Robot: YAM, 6 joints.
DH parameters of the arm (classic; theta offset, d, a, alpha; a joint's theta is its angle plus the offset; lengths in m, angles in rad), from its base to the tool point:
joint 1: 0 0.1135 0.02 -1.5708
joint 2: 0 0 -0.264 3.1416
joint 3: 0.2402 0 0.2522 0
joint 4: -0.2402 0 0.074 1.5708
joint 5: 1.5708 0 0 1.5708
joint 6: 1.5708 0.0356 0 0
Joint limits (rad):
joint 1: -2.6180..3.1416
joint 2: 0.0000..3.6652
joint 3: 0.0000..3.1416
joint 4: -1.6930..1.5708
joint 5: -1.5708..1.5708
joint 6: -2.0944..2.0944
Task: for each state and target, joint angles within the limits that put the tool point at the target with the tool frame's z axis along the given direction. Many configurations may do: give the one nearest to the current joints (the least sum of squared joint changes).
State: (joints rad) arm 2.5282 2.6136 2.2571 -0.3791 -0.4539 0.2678
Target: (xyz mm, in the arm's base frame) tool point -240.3 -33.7 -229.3 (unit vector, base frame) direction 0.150 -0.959 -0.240
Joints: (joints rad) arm 3.1398 3.2156 1.4121 -0.3311 -1.2829 0.2678
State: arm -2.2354 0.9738 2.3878 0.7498 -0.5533 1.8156
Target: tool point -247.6 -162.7 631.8 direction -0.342 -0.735 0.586
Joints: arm -2.6160 1.6699 2.2579 0.1346 -0.4826 1.8156
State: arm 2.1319 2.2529 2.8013 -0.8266 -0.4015 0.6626
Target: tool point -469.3 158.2 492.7 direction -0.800 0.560 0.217
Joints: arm 2.8376 2.4944 3.1412 -0.4178 0.2992 0.6626
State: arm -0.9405 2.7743 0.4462 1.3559 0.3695 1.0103
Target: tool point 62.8 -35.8 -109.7 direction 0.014 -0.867 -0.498
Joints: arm -0.0790 3.2652 0.2907 1.5675 1.0416 1.0103
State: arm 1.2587 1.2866 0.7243 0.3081 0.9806 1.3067
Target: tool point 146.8 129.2 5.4 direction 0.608 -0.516 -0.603
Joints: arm 0.8674 2.0504 0.4459 0.0332 0.9234 1.3067
